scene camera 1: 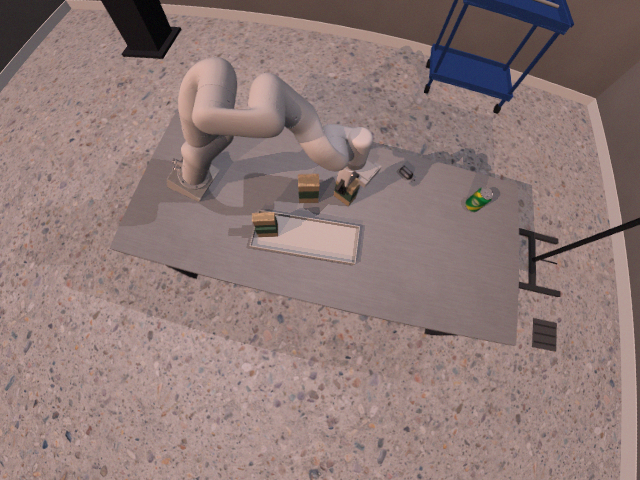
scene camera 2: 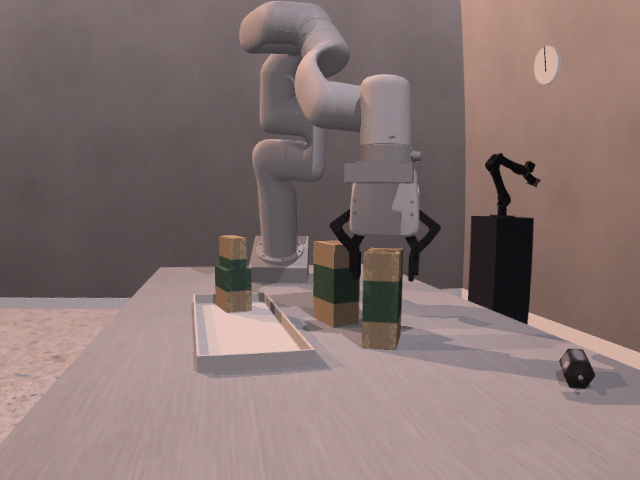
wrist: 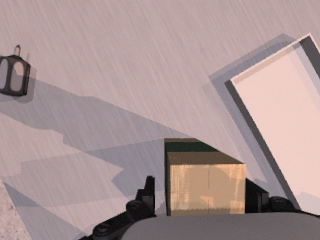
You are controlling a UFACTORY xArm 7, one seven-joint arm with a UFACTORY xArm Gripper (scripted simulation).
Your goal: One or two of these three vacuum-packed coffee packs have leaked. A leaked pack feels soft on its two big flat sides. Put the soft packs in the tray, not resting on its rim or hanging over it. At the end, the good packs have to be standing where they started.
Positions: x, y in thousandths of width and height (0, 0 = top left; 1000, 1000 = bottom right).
Scene:
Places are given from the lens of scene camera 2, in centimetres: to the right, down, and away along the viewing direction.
white tray (scene camera 2: 396, 697): -10, 15, 73
small black object (scene camera 2: 899, 761): 30, 14, 48
The marked spots on the white tray and the small black object are 47 cm apart.

